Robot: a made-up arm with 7 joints. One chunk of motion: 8 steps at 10 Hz.
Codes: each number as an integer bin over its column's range. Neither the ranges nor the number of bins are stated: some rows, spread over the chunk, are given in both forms.
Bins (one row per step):
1: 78 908 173 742 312 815 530
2: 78 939 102 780 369 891 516
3: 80 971 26 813 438 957 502
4: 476 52 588 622 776 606 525
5: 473 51 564 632 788 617 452
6: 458 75 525 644 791 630 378
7: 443 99 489 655 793 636 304
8: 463 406 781 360 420 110 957
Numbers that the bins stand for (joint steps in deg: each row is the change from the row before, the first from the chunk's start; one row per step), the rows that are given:
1: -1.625 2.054 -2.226 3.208 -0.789 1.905 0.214
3: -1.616 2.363 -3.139 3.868 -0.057 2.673 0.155
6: 0.201 -2.032 -0.042 2.295 1.992 0.905 -0.105
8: 0.225 -0.409 1.547 -0.349 -0.162 -1.905 1.112
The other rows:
2: -1.625 2.206 -2.667 3.561 -0.458 2.316 0.185
4: 0.287 -2.145 0.349 2.090 1.905 0.776 0.204
5: 0.273 -2.150 0.200 2.183 1.975 0.835 0.050
7: 0.129 -1.914 -0.265 2.398 2.004 0.938 -0.261

